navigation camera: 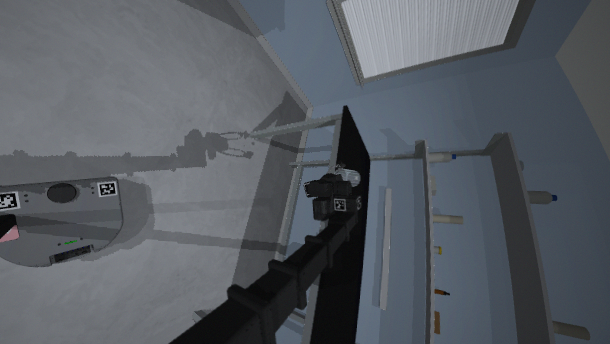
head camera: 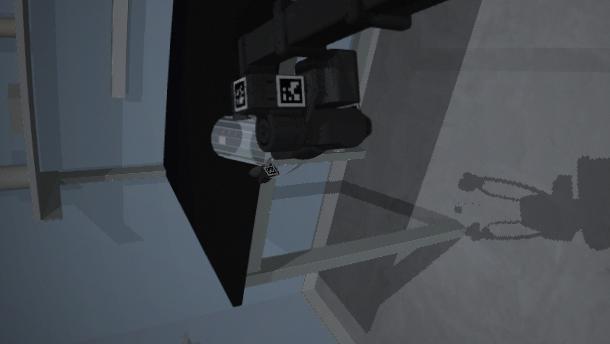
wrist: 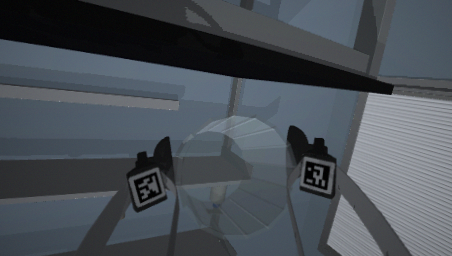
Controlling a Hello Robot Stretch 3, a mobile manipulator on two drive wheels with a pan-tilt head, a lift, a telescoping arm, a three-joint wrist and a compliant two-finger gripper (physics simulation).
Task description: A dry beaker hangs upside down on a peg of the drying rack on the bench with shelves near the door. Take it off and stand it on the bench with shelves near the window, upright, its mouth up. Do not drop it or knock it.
Scene:
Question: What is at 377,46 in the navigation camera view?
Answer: A window with white blinds.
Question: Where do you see a clear glass beaker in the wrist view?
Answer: At 234,174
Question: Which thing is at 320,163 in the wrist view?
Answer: My gripper.

